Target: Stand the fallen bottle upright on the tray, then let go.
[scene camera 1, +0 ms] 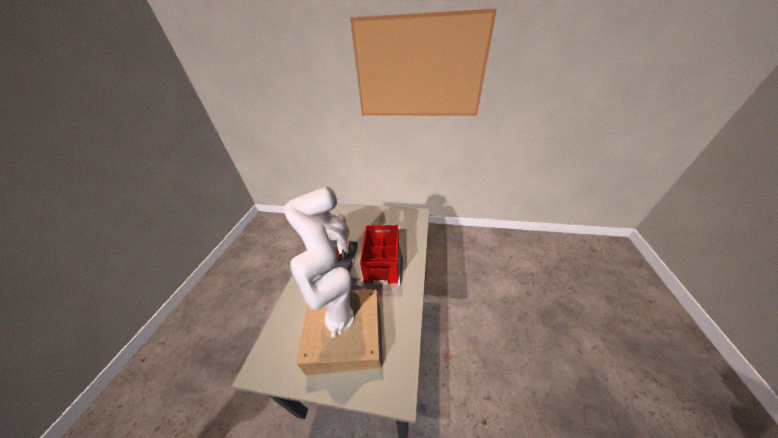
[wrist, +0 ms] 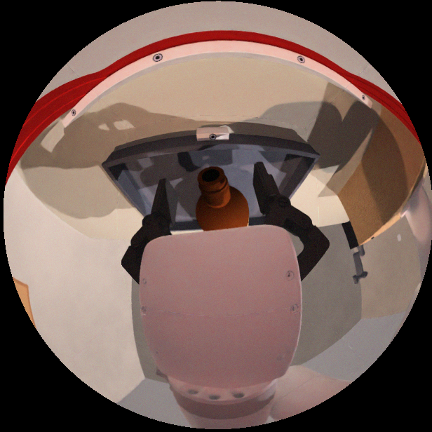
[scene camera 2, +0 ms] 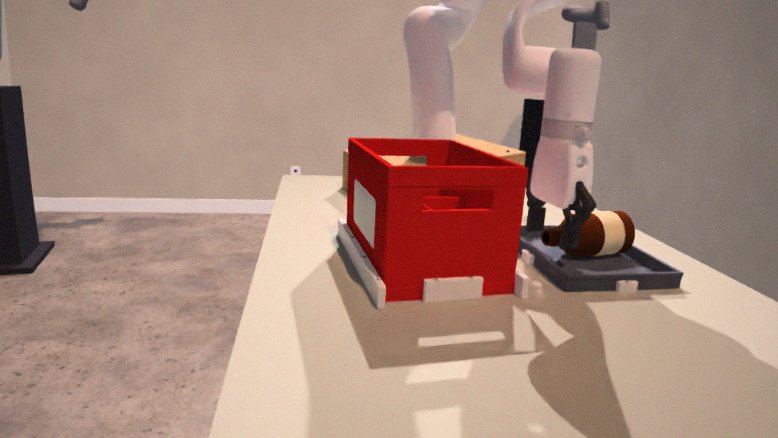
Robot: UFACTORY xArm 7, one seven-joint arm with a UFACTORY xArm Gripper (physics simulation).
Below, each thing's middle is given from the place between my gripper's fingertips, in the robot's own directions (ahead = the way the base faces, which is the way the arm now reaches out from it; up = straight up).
Right now the brown bottle [scene camera 2: 609,232] is 10 mm behind my hand and 70 mm to the left of it.
